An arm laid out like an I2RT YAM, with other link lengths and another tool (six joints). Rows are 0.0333 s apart.
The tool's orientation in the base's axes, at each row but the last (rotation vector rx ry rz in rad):
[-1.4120, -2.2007, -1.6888]
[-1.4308, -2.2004, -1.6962]
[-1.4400, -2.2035, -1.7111]
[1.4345, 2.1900, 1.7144]
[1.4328, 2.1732, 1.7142]
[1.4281, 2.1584, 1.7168]
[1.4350, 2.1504, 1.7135]
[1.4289, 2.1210, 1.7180]
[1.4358, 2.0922, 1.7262]
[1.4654, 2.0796, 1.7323]
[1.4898, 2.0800, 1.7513]
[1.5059, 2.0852, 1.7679]
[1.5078, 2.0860, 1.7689]
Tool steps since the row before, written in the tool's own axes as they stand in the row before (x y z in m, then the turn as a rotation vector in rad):
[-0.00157, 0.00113, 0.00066, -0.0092, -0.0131, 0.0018]
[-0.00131, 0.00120, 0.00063, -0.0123, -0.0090, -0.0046]
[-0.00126, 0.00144, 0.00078, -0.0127, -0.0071, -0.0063]
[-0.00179, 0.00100, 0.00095, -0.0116, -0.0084, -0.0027]
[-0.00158, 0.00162, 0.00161, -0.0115, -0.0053, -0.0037]
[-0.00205, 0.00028, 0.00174, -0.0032, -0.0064, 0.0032]
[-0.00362, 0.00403, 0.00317, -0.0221, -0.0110, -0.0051]
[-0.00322, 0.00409, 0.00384, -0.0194, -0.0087, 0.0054]
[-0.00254, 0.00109, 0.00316, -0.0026, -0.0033, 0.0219]
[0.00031, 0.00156, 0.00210, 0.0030, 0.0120, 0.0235]
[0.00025, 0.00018, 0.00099, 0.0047, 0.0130, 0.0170]
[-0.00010, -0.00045, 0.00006, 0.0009, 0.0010, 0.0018]
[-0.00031, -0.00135, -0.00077, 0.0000, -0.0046, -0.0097]
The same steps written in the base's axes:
[0.00198, -0.00047, -0.00022, -0.0023, -0.0044, -0.0153]
[0.00185, -0.00036, -0.00002, -0.0010, -0.0113, -0.0112]
[0.00205, -0.00023, 0.00015, -0.0004, -0.0129, -0.0092]
[0.00216, -0.00046, -0.00049, 0.0000, -0.0094, -0.0111]
[0.00277, 0.00014, -0.00015, 0.0014, -0.0102, -0.0083]
[0.00228, -0.00005, -0.00145, -0.0004, 0.0005, -0.0078]
[0.00627, -0.00019, 0.00018, 0.0031, -0.0181, -0.0173]
[0.00645, 0.00047, 0.00028, 0.0088, -0.0086, -0.0182]
[0.00389, 0.00052, -0.00149, 0.0121, 0.0145, -0.0119]
[0.00199, 0.00161, 0.00062, 0.0192, 0.0181, 0.0024]
[0.00054, 0.00088, -0.00009, 0.0152, 0.0144, 0.0064]
[-0.00020, 0.00003, -0.00042, 0.0012, 0.0018, 0.0006]
[-0.00112, -0.00063, -0.00092, -0.0083, -0.0068, 0.0000]

